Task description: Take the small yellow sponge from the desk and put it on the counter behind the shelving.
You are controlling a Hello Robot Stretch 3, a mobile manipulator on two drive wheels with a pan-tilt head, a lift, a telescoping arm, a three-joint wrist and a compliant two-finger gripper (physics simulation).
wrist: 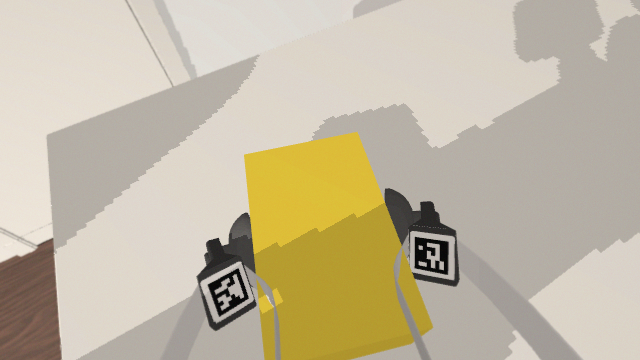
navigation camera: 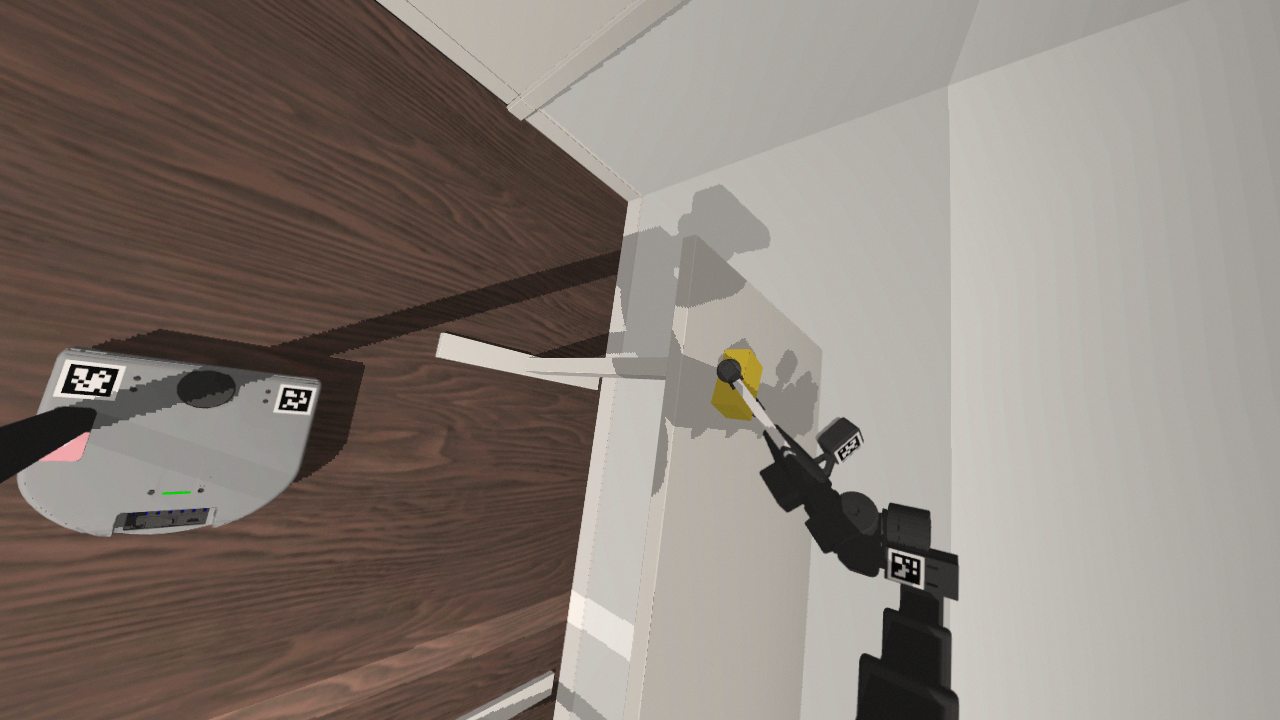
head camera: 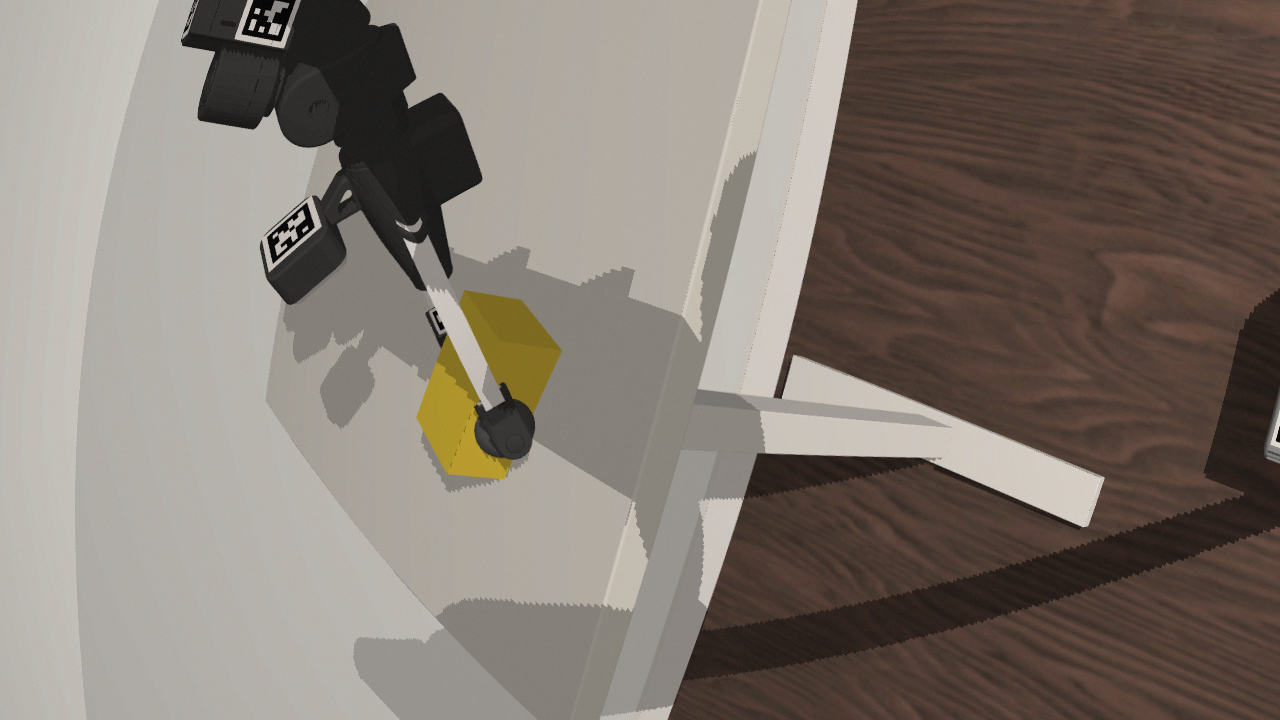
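Pixels of known places: gripper, fingertip midpoint: (wrist: 320,225) (navigation camera: 731,374) (head camera: 492,411); robot's base at its link origin: (navigation camera: 206,386).
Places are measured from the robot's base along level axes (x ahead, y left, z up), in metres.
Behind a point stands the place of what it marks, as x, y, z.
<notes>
The small yellow sponge (head camera: 447,402) {0.147, -0.564, 0.996} (navigation camera: 735,401) {0.101, -0.518, 0.992} (wrist: 320,210) {0.140, -0.564, 0.996} is a yellow block on the pale desk top (head camera: 554,537) {0.205, -0.481, 0.950} (navigation camera: 707,537) {-0.115, -0.550, 0.950} (wrist: 150,210) {0.222, -0.481, 0.950}, near the desk's end. My gripper (wrist: 320,225) {0.151, -0.569, 0.957} is shut on the sponge, with one dark fingertip against each long side in the wrist view. In the head and navigation views one fingertip covers part of the sponge and the other is mostly hidden. Whether the sponge touches the desk is hard to tell; its shadow lies close beside it. The counter and the shelving cannot be made out for certain.
A white desk leg and foot (head camera: 1020,465) (navigation camera: 501,360) reach out over the dark wood floor (head camera: 1029,223) {-0.182, -0.715, 0.000} (navigation camera: 268,179) {0.501, 0.005, 0.001}. My grey base (navigation camera: 232,447) {-0.106, -0.056, 0.160} stands on that floor. A pale wall (head camera: 35,358) {0.325, -1.206, 1.332} (navigation camera: 1118,358) {0.311, -1.207, 1.534} rises along the desk's far side.
</notes>
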